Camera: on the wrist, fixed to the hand. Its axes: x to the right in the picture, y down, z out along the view.
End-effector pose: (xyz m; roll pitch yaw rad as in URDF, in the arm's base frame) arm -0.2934 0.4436 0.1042 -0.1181 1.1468 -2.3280
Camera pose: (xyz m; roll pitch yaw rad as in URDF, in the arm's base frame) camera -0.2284 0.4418 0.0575 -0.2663 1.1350 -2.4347
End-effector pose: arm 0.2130 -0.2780 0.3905 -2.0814 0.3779 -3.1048
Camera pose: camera 0.1956 -0.2058 0.3607 -2.1229 0.3399 -3.0772
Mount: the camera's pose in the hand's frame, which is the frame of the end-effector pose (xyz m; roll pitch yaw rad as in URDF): 0.0247 0.0550 -0.0526 -0.0511 -0.0042 -0.0458
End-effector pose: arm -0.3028 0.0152 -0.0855 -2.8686 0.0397 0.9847
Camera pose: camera -0.2324 -0.0002 -0.0507 -2.9182 0.0314 1.0300
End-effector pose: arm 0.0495 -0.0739 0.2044 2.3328 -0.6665 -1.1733
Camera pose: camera 0.0389 -0.0484 0.2795 2.2602 -0.6302 -1.1379
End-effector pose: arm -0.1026 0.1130 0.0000 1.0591 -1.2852 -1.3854
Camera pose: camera -0.0337 0.1405 0.0300 1.0860 -1.2463 -1.4673
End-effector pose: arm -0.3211 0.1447 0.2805 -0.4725 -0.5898 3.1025
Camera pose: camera -0.3825 0.1220 0.2345 -0.4968 -0.6139 3.0549
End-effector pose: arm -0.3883 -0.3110 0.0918 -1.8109 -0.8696 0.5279
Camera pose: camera -0.3152 -0.3427 0.0843 -1.8811 -0.9129 0.5524
